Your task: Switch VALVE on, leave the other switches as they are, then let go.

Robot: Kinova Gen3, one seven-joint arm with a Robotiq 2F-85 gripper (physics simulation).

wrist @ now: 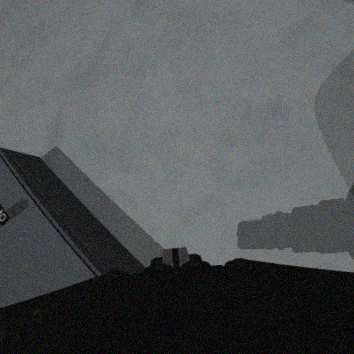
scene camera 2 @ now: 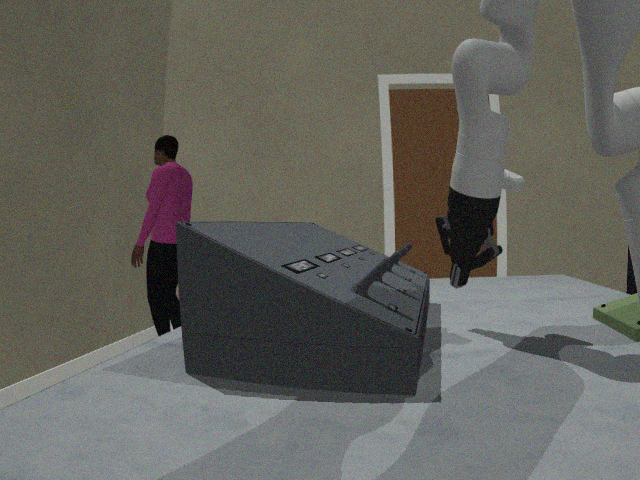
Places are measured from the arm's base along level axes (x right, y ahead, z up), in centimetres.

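Pixels of known places: gripper, fingertip midpoint: [wrist: 175, 264] [scene camera 2: 457, 285].
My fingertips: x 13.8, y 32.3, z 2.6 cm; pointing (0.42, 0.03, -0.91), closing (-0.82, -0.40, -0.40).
Observation:
For each thing: its top centre in the pictures, then the offset to it from my fingertips. "*": a spot on its surface instead. Level surfaces: height alone.
- dark lever at its top centre: [scene camera 2: 374, 257] dx -16.9, dy +15.9, dz +6.1 cm
- label at a spot on its surface: [wrist: 3, 216] * dx +16.0, dy +3.2, dz +0.6 cm
- light grey table at its surface level: dz -6.8 cm
The dark grey switch console [scene camera 2: 299, 330] [wrist: 40, 255] stands on the table, with its sloped panel facing the arm's side. In the scene view a dark lever [scene camera 2: 385, 268] sticks up from the panel, and paler rounded levers [scene camera 2: 383, 293] show in a row beside it. The name plates are too small to read there, so I cannot tell which lever is VALVE. Part of a label [wrist: 3, 216] shows at the left edge of the wrist view. My gripper [scene camera 2: 458, 276] [wrist: 175, 264] is shut and empty, above and beyond the console's low front edge, apart from the levers.
A light grey table [scene camera 2: 289, 439] [wrist: 200, 100] carries the console and shadows of the arm. A green block [scene camera 2: 620, 316] is at the right. A person in a pink top [scene camera 2: 173, 206] stands behind the console at the left. A brown door [scene camera 2: 421, 170] is in the back wall.

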